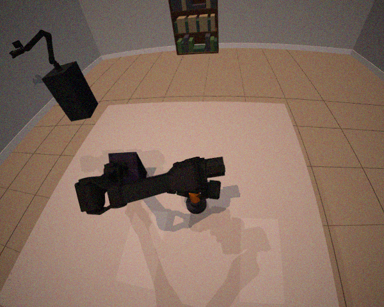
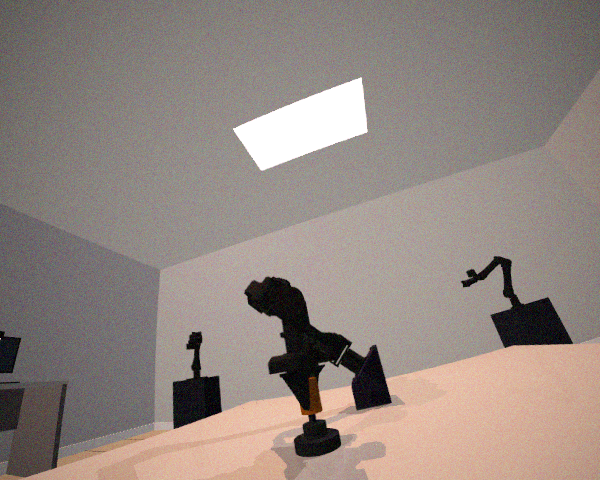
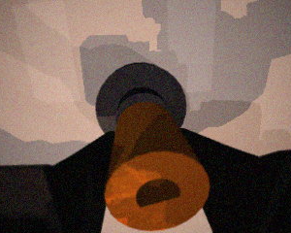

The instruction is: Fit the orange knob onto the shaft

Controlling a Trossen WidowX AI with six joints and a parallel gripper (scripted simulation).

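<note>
The orange knob lies 20 mm above my gripper tip. The rest, counted from my gripper tip: round pedestal 40 mm below.
</note>
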